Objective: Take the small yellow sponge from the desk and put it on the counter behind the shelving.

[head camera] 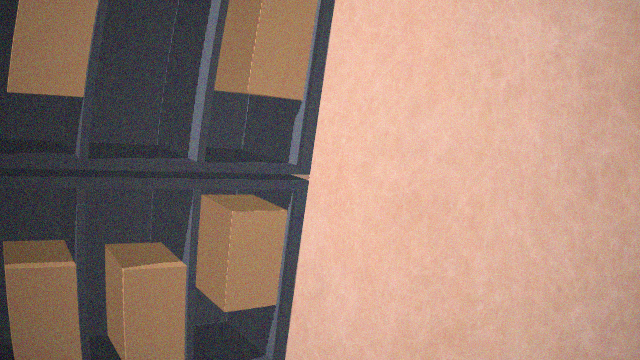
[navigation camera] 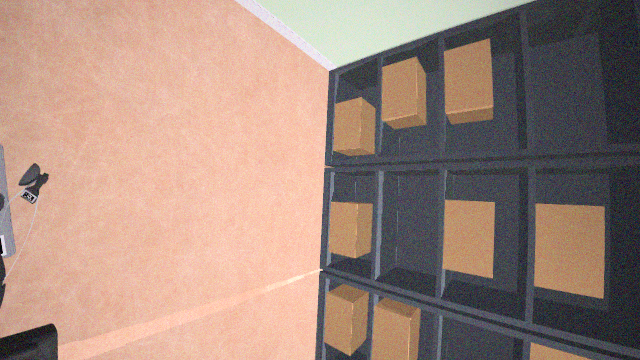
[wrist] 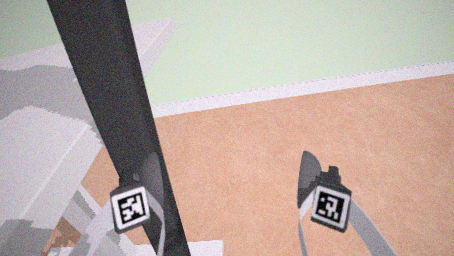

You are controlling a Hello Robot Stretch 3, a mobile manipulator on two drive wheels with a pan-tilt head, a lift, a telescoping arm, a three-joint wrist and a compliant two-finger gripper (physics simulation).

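Places are measured from the robot's base along level axes (x ahead, y left, z up), in centimetres.
Pixels of known places: gripper, between the fingertips: [wrist: 229,170].
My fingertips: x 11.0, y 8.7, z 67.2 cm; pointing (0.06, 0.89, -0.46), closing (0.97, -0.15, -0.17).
Behind a point stands the place of what it marks.
The small yellow sponge does not show in the current views, and I cannot make out the counter behind the shelving. The dark shelving [head camera: 140,164] [navigation camera: 522,90] fills the left of the head view and the right of the navigation view. My gripper [wrist: 229,170] @(x 11.0, y 8.7, z 67.1 cm) is open in the wrist view, its two fingers wide apart with tan floor showing between them. One of its fingertips also shows at the left edge of the navigation view.
Brown boxes [head camera: 255,255] [navigation camera: 467,235] stand in the shelving. A dark post [wrist: 107,85] crosses the wrist view behind the left finger. A pale surface [wrist: 45,165] @(x -0.6, y 8.3, z 72.0 cm) stands at its left. A green wall [wrist: 300,45] @(x 63.8, y 118.7, z 31.3 cm) with white baseboard lies beyond the tan floor.
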